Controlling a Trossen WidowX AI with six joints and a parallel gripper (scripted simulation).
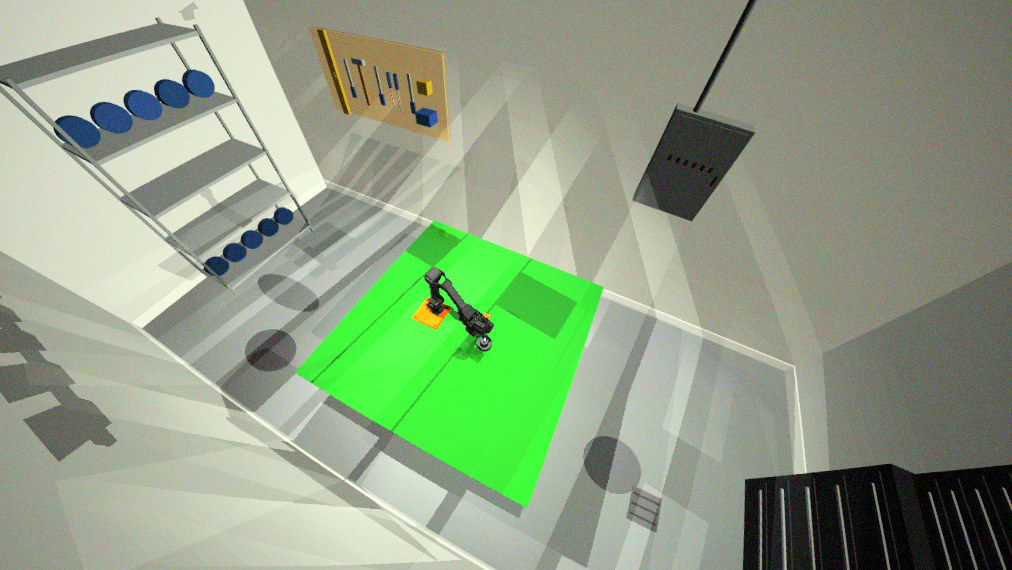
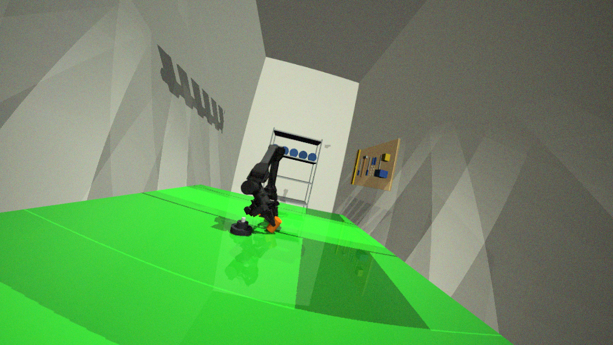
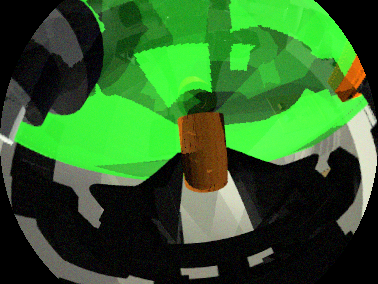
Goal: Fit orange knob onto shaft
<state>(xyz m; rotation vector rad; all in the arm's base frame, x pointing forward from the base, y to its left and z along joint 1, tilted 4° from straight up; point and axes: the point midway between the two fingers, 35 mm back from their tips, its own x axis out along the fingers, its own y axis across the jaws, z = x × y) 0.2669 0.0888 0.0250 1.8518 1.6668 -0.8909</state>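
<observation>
The orange knob is 1 cm above my gripper tip. Also, from my gripper tip: dark round pedestal: 12 cm to the right, 8 cm ahead, 1 cm below.
</observation>
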